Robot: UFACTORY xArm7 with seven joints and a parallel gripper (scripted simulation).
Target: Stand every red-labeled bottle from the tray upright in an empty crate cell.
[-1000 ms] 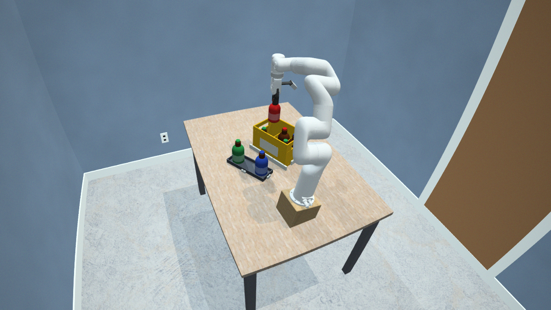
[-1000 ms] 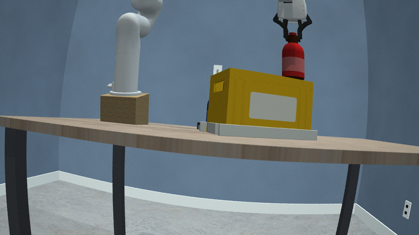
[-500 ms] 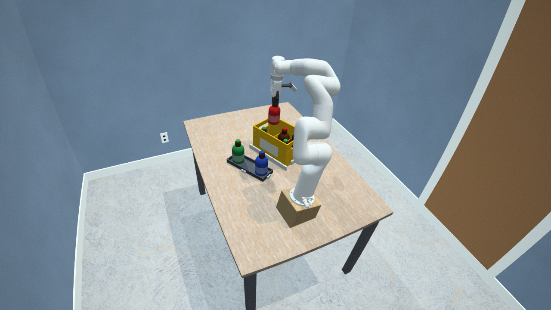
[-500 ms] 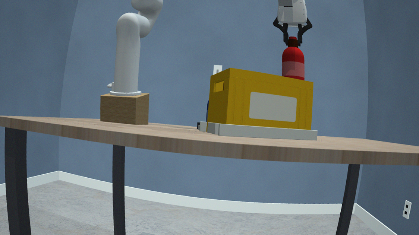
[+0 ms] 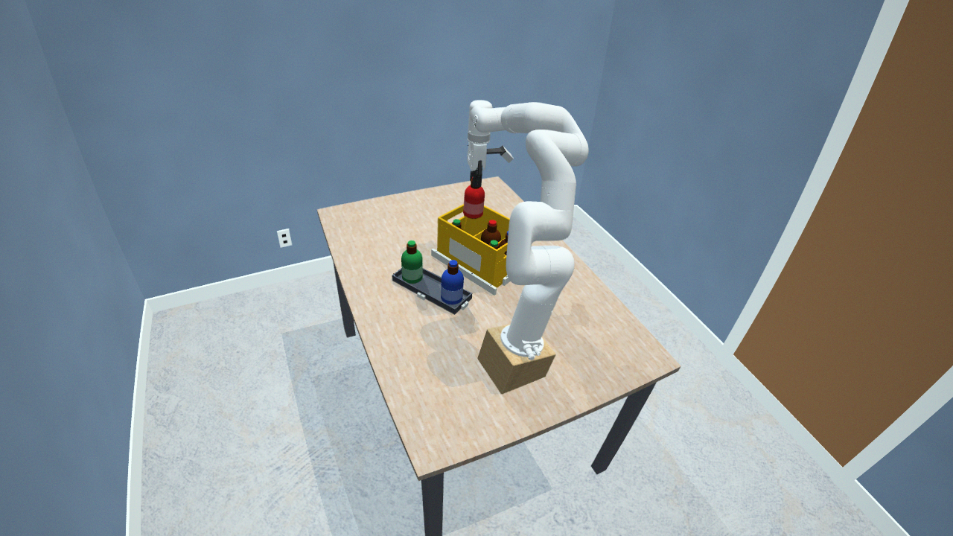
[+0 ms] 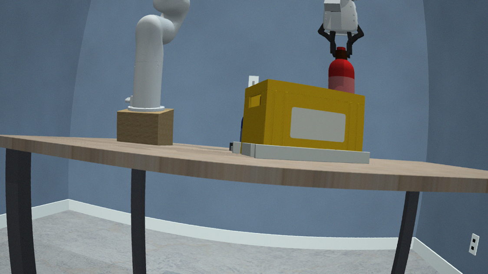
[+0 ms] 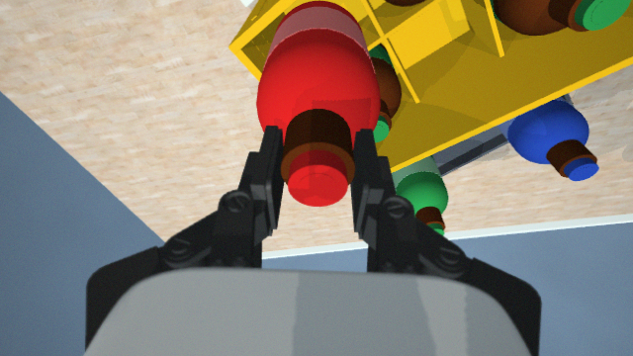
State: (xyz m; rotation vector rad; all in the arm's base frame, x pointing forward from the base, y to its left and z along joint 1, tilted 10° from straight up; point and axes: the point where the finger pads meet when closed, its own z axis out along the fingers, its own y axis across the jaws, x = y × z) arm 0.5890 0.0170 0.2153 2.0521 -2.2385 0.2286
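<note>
The red-labeled bottle is 7 cm below my hand. The rest, counted from my hand: blue bottle: 27 cm behind, 22 cm below, 14 cm to the left; then yellow crate: 22 cm below, 10 cm behind, 1 cm to the right; then green-labeled bottle: 25 cm to the left, 22 cm below, 14 cm behind.
</note>
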